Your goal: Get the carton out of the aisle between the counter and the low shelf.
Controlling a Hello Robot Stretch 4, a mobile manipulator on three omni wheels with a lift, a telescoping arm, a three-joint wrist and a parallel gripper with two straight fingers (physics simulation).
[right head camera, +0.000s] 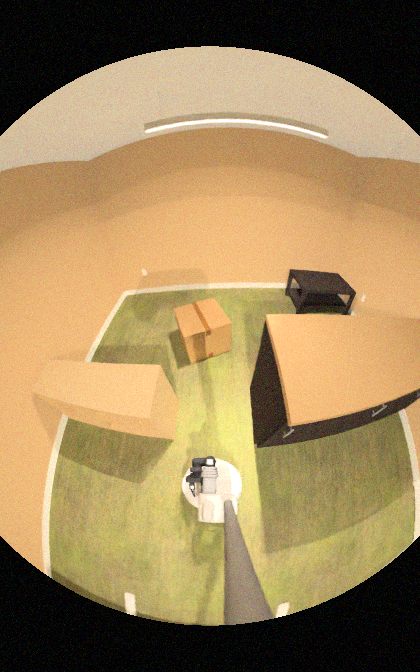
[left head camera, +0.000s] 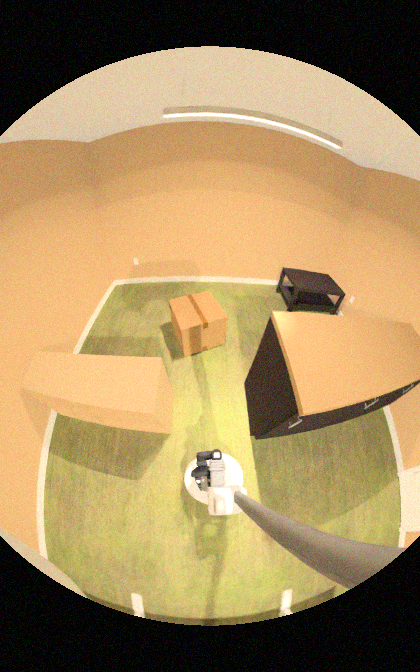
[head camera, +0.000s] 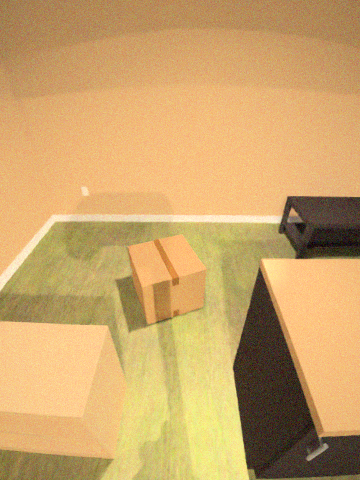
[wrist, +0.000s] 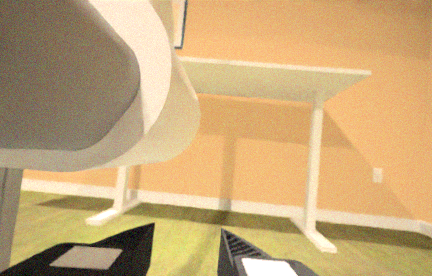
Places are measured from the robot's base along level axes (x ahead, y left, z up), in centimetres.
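Pixels of known places: gripper, fingertip midpoint: [wrist: 186, 246].
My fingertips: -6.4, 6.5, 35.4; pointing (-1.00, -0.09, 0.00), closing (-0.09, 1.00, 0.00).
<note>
Behind a point stands the place of what it marks, as x, y, z.
The carton [head camera: 187, 295] @[128.8, -3.3, 16.7] [left head camera: 215, 332] [right head camera: 217, 340], brown with a darker tape strip, stands upright on the green floor. It is beyond the far ends of the wood-topped dark counter [head camera: 310, 325] @[53.7, -39.7, 88.3] [left head camera: 340, 355] [right head camera: 340, 365] on the right and the light wooden low shelf [head camera: 50, 370] @[52.4, 51.3, 58.3] [left head camera: 110, 380] [right head camera: 105, 385] on the left, apart from both. My gripper [wrist: 186, 246] @[-6.4, 6.5, 35.4] is open, with its two black fingertips apart and nothing between them. It is folded over my round base, well short of the carton. The carton does not show in the wrist view.
A low black table [head camera: 330, 212] @[208.8, -139.7, 42.3] [left head camera: 312, 281] [right head camera: 322, 281] stands by the far wall, right of the carton. The floor strip between counter and shelf lies in front of my base. The wrist view shows a white desk [wrist: 275, 82] @[-159.1, 35.1, 89.8] against a wall.
</note>
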